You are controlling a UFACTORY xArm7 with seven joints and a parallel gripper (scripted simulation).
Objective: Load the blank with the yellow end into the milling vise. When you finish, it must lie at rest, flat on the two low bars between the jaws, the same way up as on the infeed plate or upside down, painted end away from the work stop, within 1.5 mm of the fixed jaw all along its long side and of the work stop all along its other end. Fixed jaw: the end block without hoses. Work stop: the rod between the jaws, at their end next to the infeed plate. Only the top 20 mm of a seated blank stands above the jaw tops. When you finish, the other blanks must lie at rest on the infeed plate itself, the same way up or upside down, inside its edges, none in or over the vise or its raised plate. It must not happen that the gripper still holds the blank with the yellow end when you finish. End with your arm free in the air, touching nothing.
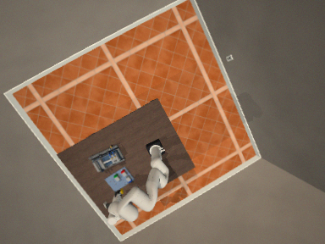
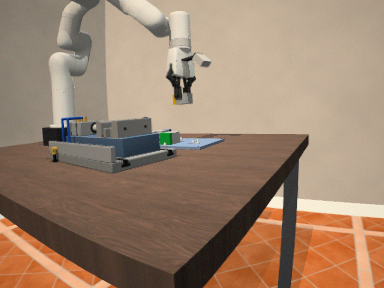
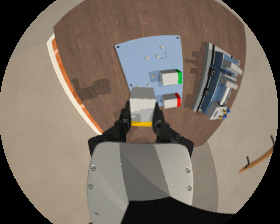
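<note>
Right now my hand is 20 mm above the yellow-ended blank. Also, from my hand: blue infeed plate (170 mm below, 40 mm to the right, 10 mm ahead); blue-ended blank (150 mm below, 90 mm behind, 20 mm to the right); green-ended blank (150 mm below, 90 mm to the right, 20 mm ahead).
</note>
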